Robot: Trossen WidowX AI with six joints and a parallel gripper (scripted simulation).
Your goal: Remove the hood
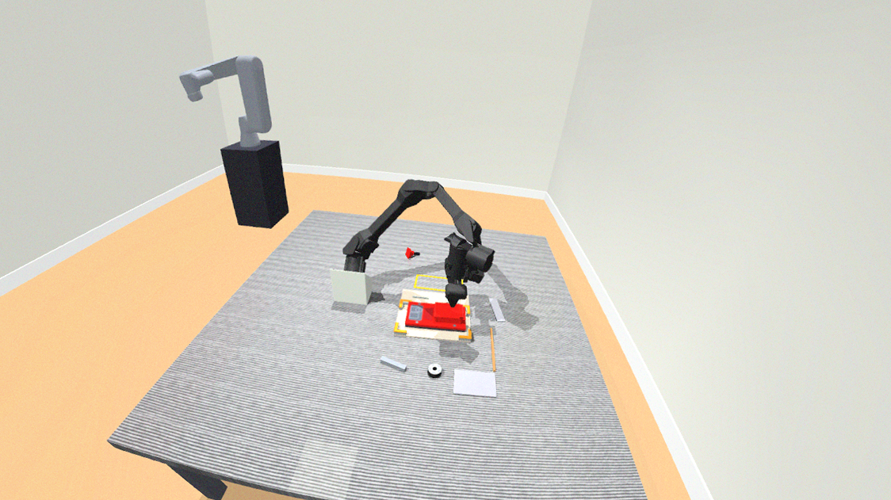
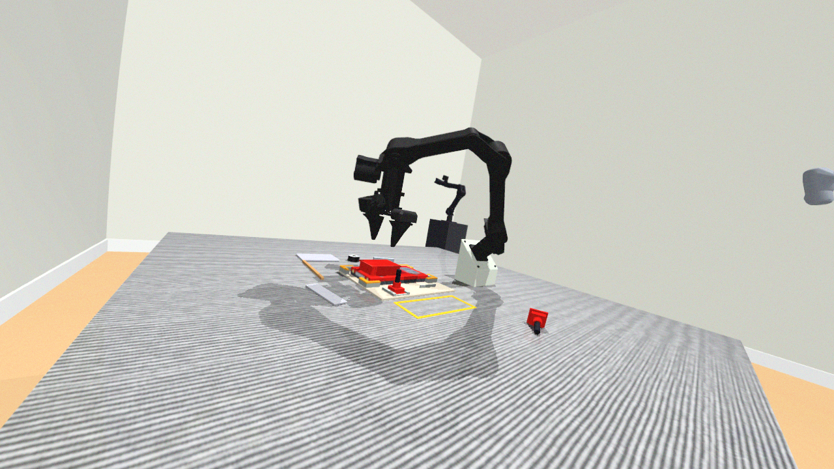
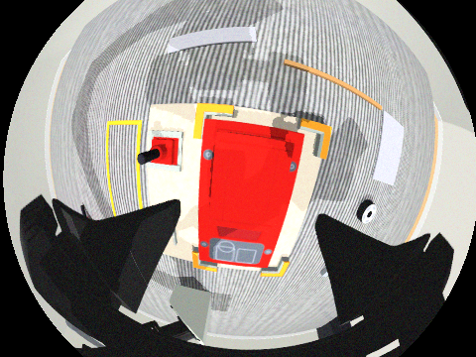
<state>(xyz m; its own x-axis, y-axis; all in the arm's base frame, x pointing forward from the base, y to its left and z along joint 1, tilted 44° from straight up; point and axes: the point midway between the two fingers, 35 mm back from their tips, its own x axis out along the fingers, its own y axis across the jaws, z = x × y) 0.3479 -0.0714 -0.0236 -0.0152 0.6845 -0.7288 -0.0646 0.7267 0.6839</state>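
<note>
The red hood is 70 mm below my gripper tip. From my gripper tip the other things lie so: pencil: 150 mm ahead, 110 mm to the right, 100 mm below; then grey strip: 170 mm ahead, 100 mm below, 80 mm to the left; then small black ring: 220 mm to the right, 100 mm below, 30 mm behind.
</note>
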